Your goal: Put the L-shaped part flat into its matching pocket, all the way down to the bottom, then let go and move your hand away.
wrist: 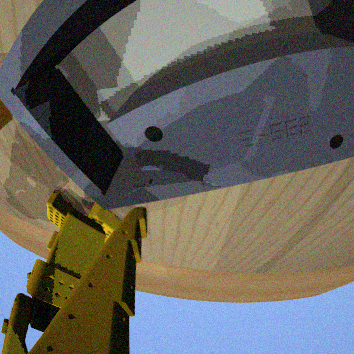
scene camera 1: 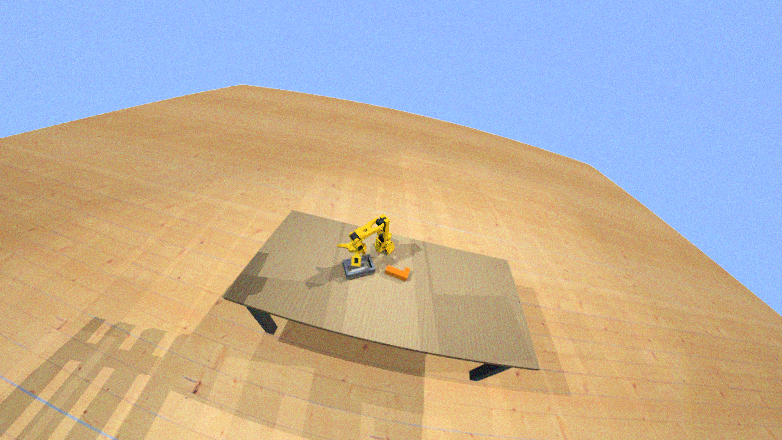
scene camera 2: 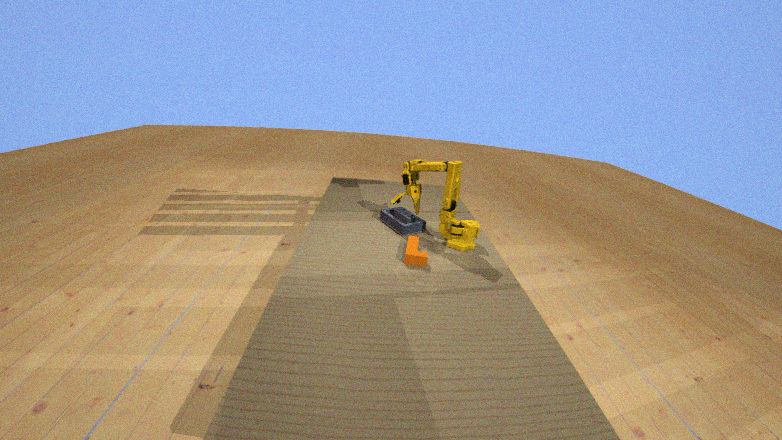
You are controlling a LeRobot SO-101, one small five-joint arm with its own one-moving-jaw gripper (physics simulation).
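Seen in the pictures: hand at its tool point: point(wrist: 145, 218) point(scene camera 1: 362, 255) point(scene camera 2: 417, 213); arm's base at its link origin: point(wrist: 83, 209) point(scene camera 1: 383, 249) point(scene camera 2: 452, 241).
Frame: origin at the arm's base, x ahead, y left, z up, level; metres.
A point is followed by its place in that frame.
Observation:
The orange L-shaped part point(scene camera 1: 396, 271) @[x 0.141, y 0.086, z 0.030 m] point(scene camera 2: 416, 258) @[x 0.135, y 0.147, z 0.021 m] lies flat on the table, beside the blue-grey block and apart from it. A small piece of the part point(wrist: 3, 116) @[x 0.123, y 0.037, z 0.008 m] shows at the left edge of the wrist view. The blue-grey block point(scene camera 1: 358, 275) @[x 0.203, y -0.086, z 0.015 m] point(scene camera 2: 392, 223) @[x 0.190, y -0.068, z 0.018 m] point(wrist: 240, 125) @[x 0.145, y -0.118, z 0.036 m] sits on the table with its pocket facing up and no part in it. My gripper point(scene camera 1: 347, 255) @[x 0.109, y -0.092, z 0.051 m] point(scene camera 2: 405, 206) @[x 0.109, y -0.092, z 0.051 m] is fully open and empty, close over the block. In the wrist view one jaw shows, its tip by a corner of the block; the moving jaw is out of the picture.
The yellow arm base point(scene camera 2: 462, 235) @[x -0.024, y 0.013, z 0.032 m] stands on the table point(scene camera 1: 382, 317) @[x 0.367, y 0.063, z 0.000 m] point(scene camera 2: 349, 350) @[x 0.284, y 0.440, z 0.000 m], behind the block and the part in scene camera 1. The table's long edges run on both sides of the arm, with the wooden floor point(scene camera 1: 164, 202) below.

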